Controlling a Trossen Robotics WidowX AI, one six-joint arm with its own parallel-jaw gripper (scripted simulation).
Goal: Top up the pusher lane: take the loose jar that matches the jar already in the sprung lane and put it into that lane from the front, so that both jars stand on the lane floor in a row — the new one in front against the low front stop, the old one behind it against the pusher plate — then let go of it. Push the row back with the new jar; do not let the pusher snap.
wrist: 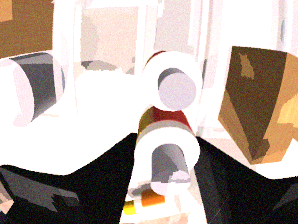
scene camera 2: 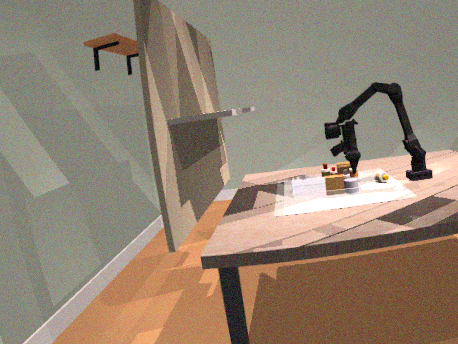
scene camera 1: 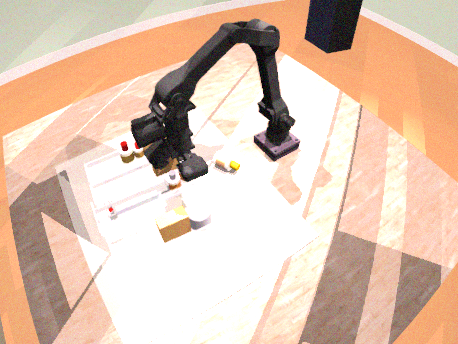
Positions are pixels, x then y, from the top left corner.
Labels:
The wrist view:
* my gripper: 165,140
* pale-lidded jar: 166,150
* pale-lidded jar: 171,82
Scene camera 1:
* my gripper: 185,171
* cardboard box: 175,223

